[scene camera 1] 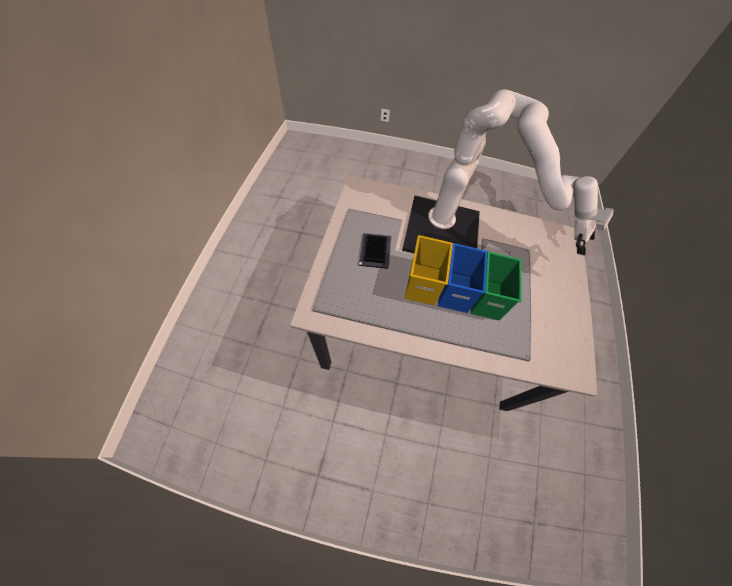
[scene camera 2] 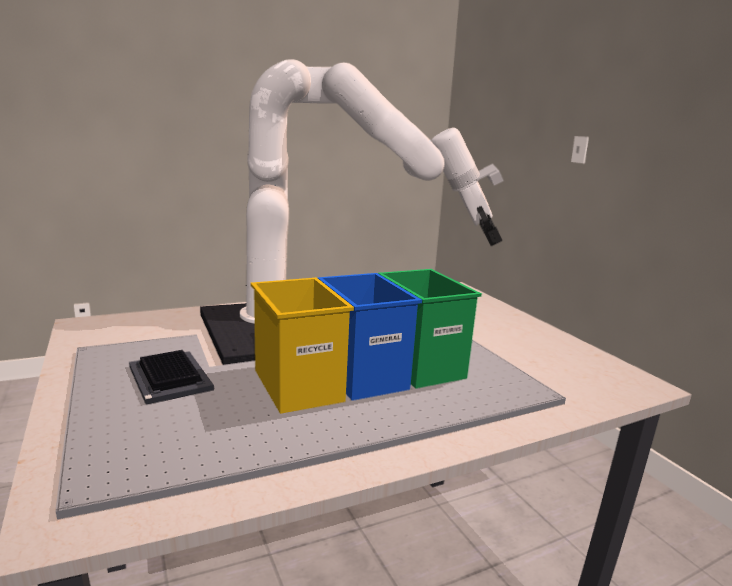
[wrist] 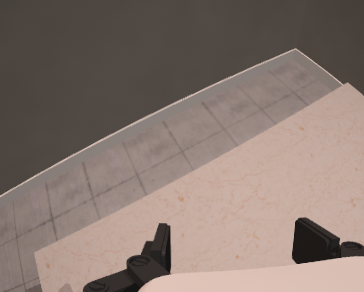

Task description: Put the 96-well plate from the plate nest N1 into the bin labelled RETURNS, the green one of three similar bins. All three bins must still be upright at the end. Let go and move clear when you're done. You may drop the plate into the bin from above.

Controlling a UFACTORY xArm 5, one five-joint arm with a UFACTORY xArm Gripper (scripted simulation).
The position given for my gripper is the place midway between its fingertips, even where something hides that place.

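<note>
There's a black 96-well plate (scene camera 2: 169,370), though in the wrist view the plate is out of frame. A green returns bin (scene camera 2: 445,320) is here too, and you'd get that green returns bin (scene camera 1: 503,274) from another camera as well, but in the wrist view it's out of frame. Then there's a blue general bin (scene camera 2: 382,327), and scene camera 1 shows the blue general bin too (scene camera 1: 469,268). As for my gripper (scene camera 2: 493,237), the wrist view has my gripper as well (wrist: 234,242).
</note>
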